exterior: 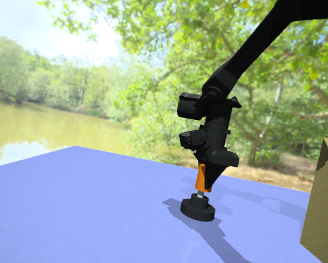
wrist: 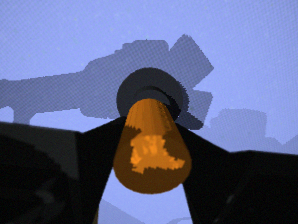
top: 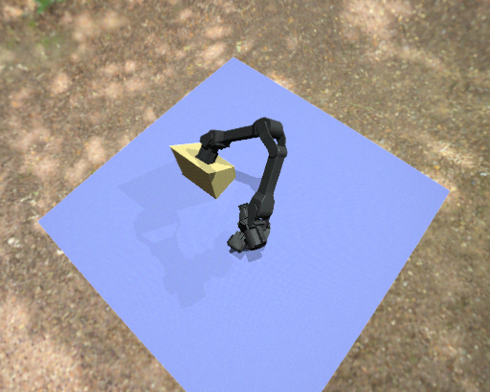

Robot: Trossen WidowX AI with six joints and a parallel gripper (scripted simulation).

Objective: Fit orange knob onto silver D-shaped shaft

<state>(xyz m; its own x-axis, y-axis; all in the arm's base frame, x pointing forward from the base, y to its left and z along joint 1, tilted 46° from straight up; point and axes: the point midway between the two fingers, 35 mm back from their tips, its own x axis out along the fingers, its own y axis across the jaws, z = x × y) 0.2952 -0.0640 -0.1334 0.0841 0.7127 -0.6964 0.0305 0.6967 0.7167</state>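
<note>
Now: the orange knob 30 mm above my gripper tip. Also, from my gripper tip: round pedestal (40 mm below).
</note>
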